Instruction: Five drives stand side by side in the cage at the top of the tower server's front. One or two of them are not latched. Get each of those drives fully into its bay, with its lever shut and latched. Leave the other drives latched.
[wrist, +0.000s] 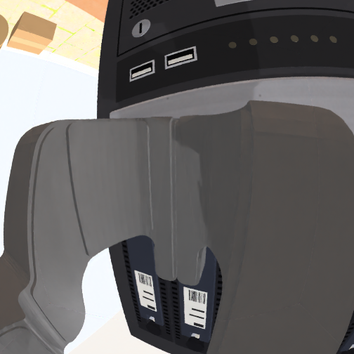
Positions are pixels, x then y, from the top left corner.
Scene:
my gripper: 186, 202
black tower server: 142, 57

